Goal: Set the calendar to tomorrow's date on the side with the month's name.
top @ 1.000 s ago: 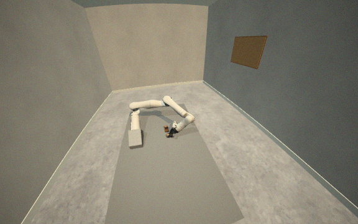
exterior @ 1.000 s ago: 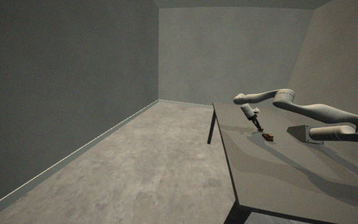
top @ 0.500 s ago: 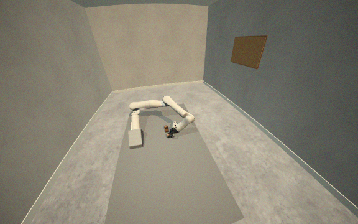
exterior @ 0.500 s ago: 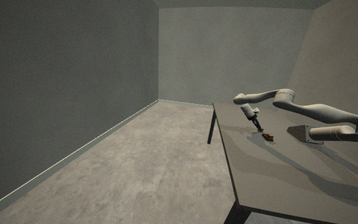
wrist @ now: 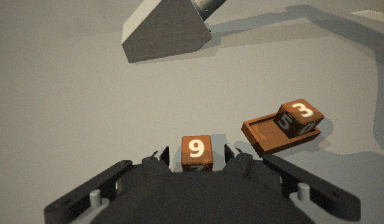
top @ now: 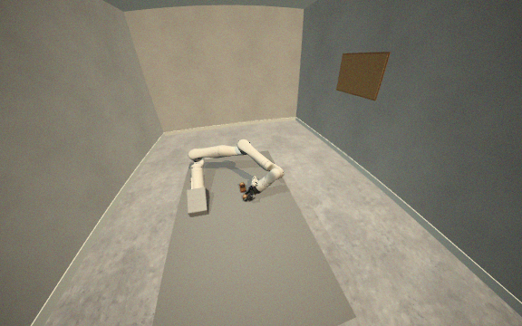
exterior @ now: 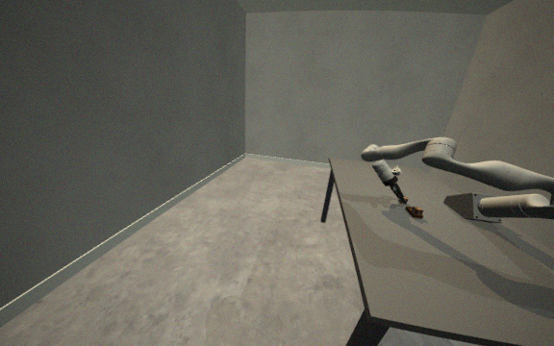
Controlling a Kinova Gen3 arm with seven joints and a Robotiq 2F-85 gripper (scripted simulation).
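Now: hand 1 cm past the digit cube and 1 cm above it. Also, from my hand: orange tray: 11 cm to the left, 2 cm below, 1 cm behind.
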